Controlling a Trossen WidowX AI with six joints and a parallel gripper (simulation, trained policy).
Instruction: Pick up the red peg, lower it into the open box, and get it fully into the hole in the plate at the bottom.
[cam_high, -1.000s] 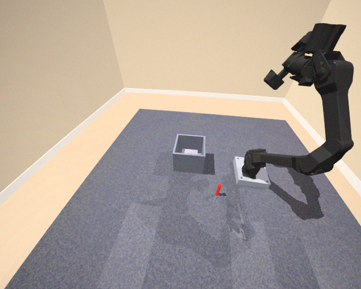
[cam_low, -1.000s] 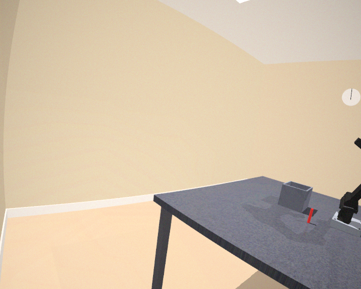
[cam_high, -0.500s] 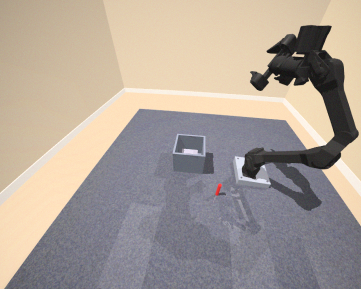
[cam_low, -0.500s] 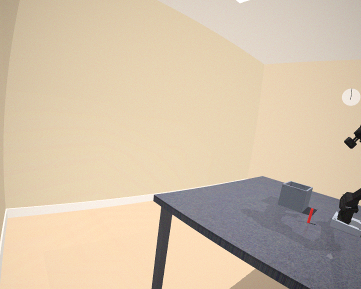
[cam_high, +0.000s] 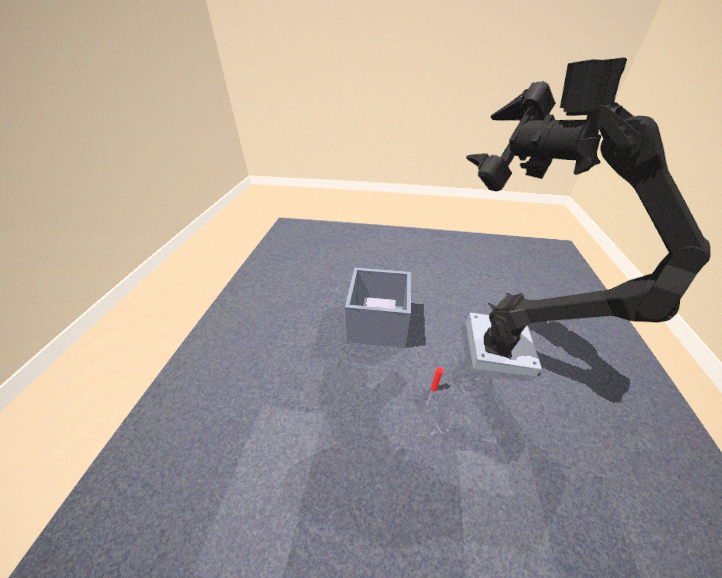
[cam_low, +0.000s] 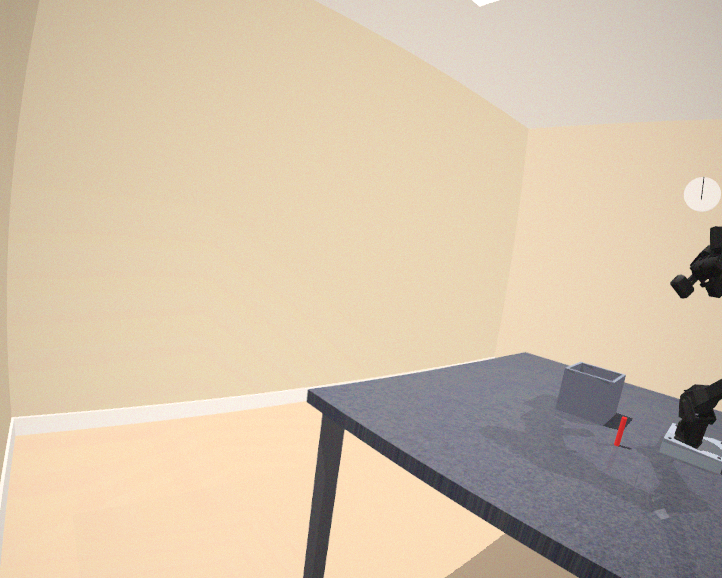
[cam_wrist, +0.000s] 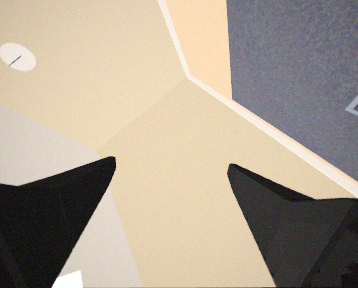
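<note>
Right now the red peg is 44 cm below my gripper tip, 29 cm to the left of it and 1 cm behind it. From my gripper tip the other things lie so: pale plate: 44 cm below, 16 cm ahead, 12 cm to the left.
</note>
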